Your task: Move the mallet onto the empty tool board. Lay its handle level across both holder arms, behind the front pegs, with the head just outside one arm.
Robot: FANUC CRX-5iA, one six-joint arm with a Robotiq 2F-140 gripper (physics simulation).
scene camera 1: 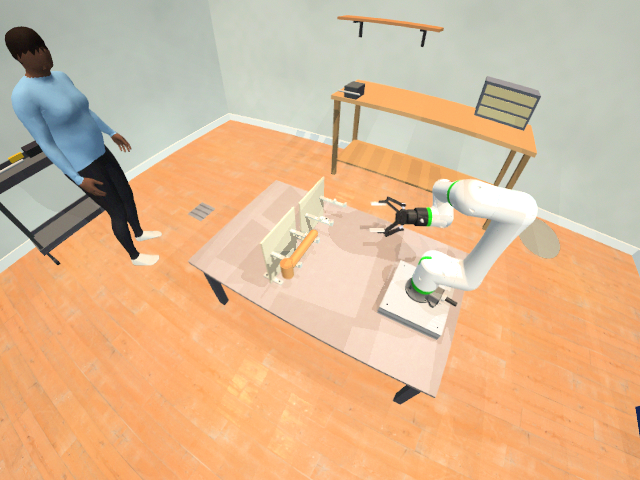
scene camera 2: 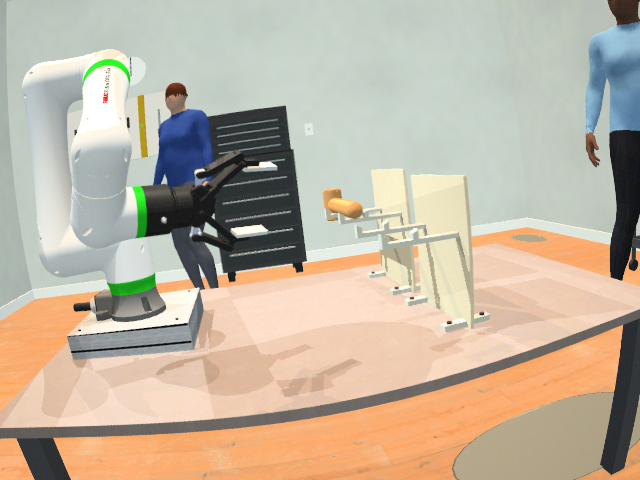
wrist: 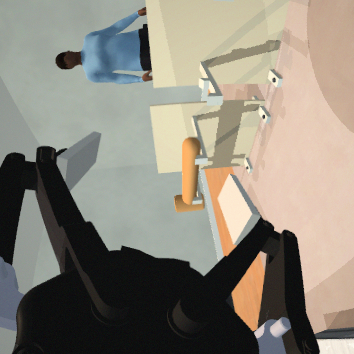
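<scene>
The orange-brown mallet (scene camera 1: 303,248) (scene camera 2: 345,207) (wrist: 189,170) lies across the arms of one tool board (scene camera 1: 279,235) (scene camera 2: 389,191) (wrist: 166,140), its head at the end away from the other board. The empty tool board (scene camera 1: 312,204) (scene camera 2: 445,206) (wrist: 175,50) stands beside it; its two arms with front pegs hold no tool. My gripper (scene camera 1: 377,217) (scene camera 2: 255,198) (wrist: 162,167) is wide open and empty. It points roughly level toward the boards, one finger above the other, well apart from the mallet. The handle's contact with the arms is partly hidden in scene camera 1.
Both boards stand upright on small feet on the table (scene camera 1: 336,289) (scene camera 2: 289,320), with a narrow gap between them. The arm's base plate (scene camera 1: 413,315) (scene camera 2: 134,341) is at the opposite end. A person in light blue (scene camera 1: 62,118) (scene camera 2: 622,77) (wrist: 110,56) stands beyond the boards.
</scene>
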